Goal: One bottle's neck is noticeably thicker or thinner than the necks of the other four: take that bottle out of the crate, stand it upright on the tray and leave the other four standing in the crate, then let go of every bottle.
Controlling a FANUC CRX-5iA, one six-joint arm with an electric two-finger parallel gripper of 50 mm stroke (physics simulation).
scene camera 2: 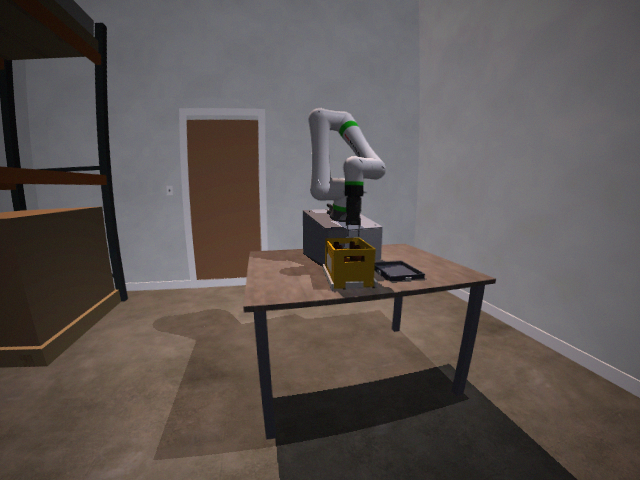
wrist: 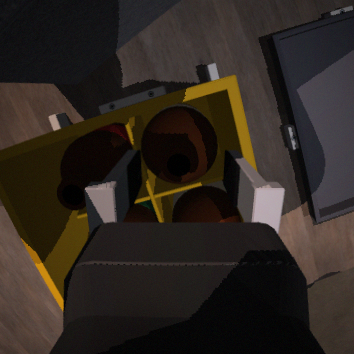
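Seen in the pictures: gripper, fingertip midpoint: (scene camera 2: 353, 236) (wrist: 182, 166); arm's base at its link origin: (scene camera 2: 341, 218).
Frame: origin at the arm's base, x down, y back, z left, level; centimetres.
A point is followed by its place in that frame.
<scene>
The yellow crate (scene camera 2: 354, 277) @(x 20.2, y -51.7, z -20.2 cm) (wrist: 242, 125) @(x 7.5, y -31.2, z -4.9 cm) stands on the table and holds brown bottles. In the wrist view one bottle (wrist: 175, 127) @(x 12.7, y -29.5, z -9.0 cm) stands in the top right compartment, its dark mouth showing between the fingers. A second bottle (wrist: 90, 152) @(x 12.8, y -27.3, z -16.5 cm) is at the left, its mouth beside the left finger. Two more, a bottle (wrist: 202, 202) @(x 14.0, y -37.1, z -10.9 cm) and a bottle (wrist: 140, 215) @(x 15.1, y -35.4, z -17.2 cm), are partly hidden by the gripper body. A fifth bottle cannot be made out. Neck widths are hard to compare. My gripper (scene camera 2: 353, 235) @(x 5.9, y -31.0, z -9.4 cm) (wrist: 182, 166) @(x 5.9, y -31.0, z -9.4 cm) is open and empty, pointing down above the crate. The dark tray (scene camera 2: 408, 277) @(x 23.5, y -54.8, z 8.6 cm) (wrist: 330, 110) @(x 24.5, y -39.6, z 8.3 cm) lies right of the crate, with no bottle seen on it.
The crate's walls and thin yellow dividers (wrist: 175, 192) @(x 20.4, y -36.9, z -14.0 cm) surround the bottles. Pale brackets, one bracket (wrist: 213, 71) @(x 22.0, y -27.4, z -2.8 cm) behind the crate, stand at its outside. The grey robot pedestal (scene camera 2: 316, 235) @(x 9.3, y -3.7, z -18.6 cm) is behind the crate on the wooden table (scene camera 2: 439, 268) @(x 25.0, y -47.4, z 38.8 cm). A tall rack (scene camera 2: 101, 129) stands far left.
</scene>
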